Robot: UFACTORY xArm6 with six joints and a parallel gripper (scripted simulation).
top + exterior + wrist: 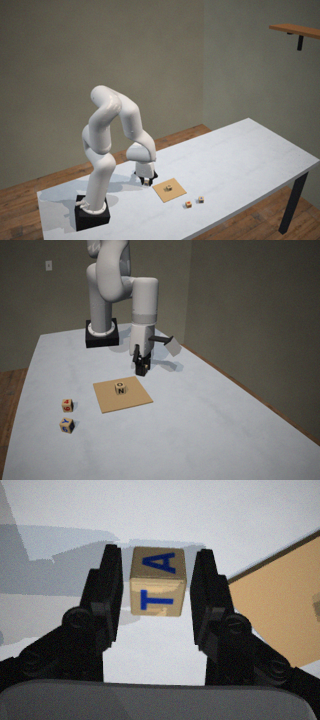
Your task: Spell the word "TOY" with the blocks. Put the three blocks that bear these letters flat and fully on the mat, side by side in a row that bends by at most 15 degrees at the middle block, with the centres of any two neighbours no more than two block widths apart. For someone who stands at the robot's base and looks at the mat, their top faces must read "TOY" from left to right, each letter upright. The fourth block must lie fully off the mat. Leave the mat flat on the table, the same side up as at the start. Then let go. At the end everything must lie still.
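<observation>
Now: hand 60 mm short of the tan mat, 120 mm to the left of it and 20 mm above it. Round my hand: Y block (120 mm ahead, 300 mm to the right, 10 mm below).
</observation>
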